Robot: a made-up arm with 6 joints. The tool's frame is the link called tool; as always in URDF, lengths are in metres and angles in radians. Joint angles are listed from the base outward. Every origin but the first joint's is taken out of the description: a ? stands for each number. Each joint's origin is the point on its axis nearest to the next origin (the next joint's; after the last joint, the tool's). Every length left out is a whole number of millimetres.
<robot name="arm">
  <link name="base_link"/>
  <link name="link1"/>
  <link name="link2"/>
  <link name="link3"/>
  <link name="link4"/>
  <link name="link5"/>
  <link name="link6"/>
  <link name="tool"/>
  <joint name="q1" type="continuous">
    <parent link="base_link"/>
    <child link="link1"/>
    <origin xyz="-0.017 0.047 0.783" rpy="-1.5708 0 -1.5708"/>
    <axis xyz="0 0 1"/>
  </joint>
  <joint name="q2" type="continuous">
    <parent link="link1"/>
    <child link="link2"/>
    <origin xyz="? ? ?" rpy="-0.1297 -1.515 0"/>
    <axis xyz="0 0 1"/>
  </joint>
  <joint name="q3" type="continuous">
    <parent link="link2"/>
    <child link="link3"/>
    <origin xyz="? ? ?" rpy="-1.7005 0 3.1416"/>
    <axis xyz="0 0 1"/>
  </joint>
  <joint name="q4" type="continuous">
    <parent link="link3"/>
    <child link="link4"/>
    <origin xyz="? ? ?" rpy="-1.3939 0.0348 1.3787"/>
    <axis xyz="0 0 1"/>
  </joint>
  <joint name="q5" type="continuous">
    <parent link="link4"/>
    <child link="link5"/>
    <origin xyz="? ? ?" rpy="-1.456 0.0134 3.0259"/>
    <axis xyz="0 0 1"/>
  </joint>
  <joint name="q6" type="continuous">
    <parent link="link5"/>
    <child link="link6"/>
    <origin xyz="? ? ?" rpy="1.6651 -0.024 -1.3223"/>
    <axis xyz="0 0 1"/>
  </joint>
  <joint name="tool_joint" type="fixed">
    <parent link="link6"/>
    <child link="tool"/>
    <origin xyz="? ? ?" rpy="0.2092 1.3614 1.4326"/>
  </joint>
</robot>
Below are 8 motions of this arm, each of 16 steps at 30 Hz.
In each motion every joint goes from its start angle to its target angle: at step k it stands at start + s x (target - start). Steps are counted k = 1, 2, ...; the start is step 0. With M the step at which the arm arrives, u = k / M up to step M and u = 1 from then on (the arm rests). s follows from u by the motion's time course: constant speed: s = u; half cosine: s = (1 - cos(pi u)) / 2; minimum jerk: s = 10 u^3 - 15 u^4 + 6 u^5.
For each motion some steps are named. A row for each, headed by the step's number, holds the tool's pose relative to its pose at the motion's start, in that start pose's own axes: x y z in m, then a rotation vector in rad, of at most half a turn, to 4 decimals.
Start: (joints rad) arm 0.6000 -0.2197 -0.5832 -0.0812 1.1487 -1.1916
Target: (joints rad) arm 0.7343 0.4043 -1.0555 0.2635 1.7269 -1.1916
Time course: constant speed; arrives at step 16
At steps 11, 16:
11: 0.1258 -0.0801 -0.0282 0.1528 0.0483 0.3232
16: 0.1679 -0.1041 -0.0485 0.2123 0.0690 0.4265

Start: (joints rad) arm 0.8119 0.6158 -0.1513 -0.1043 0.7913 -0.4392
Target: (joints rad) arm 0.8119 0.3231 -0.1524 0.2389 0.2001 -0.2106
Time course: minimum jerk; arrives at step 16
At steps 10, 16:
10: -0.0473 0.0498 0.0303 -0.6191 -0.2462 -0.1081
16: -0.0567 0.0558 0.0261 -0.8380 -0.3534 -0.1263

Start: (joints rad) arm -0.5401 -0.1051 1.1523 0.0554 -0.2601 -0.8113
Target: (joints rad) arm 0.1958 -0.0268 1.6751 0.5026 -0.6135 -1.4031
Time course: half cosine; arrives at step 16
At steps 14, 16:
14: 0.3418 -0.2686 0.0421 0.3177 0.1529 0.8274
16: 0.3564 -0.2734 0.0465 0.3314 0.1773 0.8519

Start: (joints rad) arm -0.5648 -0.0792 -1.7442 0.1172 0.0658 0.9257
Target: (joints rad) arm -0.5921 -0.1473 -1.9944 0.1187 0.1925 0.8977
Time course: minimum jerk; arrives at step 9
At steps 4, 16:
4: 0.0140 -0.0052 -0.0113 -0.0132 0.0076 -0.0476
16: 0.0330 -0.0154 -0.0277 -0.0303 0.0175 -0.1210

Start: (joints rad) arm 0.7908 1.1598 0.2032 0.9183 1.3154 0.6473
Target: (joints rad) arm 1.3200 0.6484 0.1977 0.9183 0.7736 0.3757
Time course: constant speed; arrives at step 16
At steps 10, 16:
10: -0.0077 -0.0038 -0.0146 0.0111 -0.0776 0.0632
16: -0.0194 -0.0194 -0.0302 -0.0174 -0.1291 0.0963

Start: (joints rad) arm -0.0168 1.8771 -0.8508 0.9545 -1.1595 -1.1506
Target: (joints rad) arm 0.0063 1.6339 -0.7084 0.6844 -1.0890 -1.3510
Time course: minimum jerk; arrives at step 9
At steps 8, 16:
8: 0.0307 -0.0158 0.0734 0.1741 0.2650 -0.0844
16: 0.0313 -0.0160 0.0743 0.1758 0.2682 -0.0854

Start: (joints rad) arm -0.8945 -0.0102 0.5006 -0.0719 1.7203 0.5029
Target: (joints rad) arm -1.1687 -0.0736 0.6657 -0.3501 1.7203 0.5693
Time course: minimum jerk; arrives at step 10
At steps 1, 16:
1: 0.0005 0.0011 -0.0016 0.0039 -0.0020 -0.0002
16: 0.0765 0.1622 -0.1460 0.4591 -0.2274 -0.0158

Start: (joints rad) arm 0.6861 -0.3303 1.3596 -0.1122 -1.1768 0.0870
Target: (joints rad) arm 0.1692 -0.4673 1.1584 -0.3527 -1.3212 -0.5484
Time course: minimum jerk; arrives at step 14
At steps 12, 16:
12: -0.0913 0.0011 0.2781 0.2425 0.4854 -0.3465
16: -0.0918 0.0008 0.2849 0.2453 0.4944 -0.3552

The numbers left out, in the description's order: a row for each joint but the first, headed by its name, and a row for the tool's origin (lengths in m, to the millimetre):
q2: 0.019 -0.003 0
q3: 0.027 0.222 0
q4: 0.204 -0.096 0
q5: -0.064 0.196 0
q6: -0.302 -0.114 0
tool: 0.111 0.006 0

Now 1 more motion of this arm.
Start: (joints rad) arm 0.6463 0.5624 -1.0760 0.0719 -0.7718 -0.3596
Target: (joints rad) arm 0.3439 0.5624 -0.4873 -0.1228 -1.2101 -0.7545
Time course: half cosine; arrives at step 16
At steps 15, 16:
15: -0.0905 -0.1084 0.0846 0.0014 0.0011 -0.0211
16: -0.0912 -0.1096 0.0857 0.0010 0.0008 -0.0209

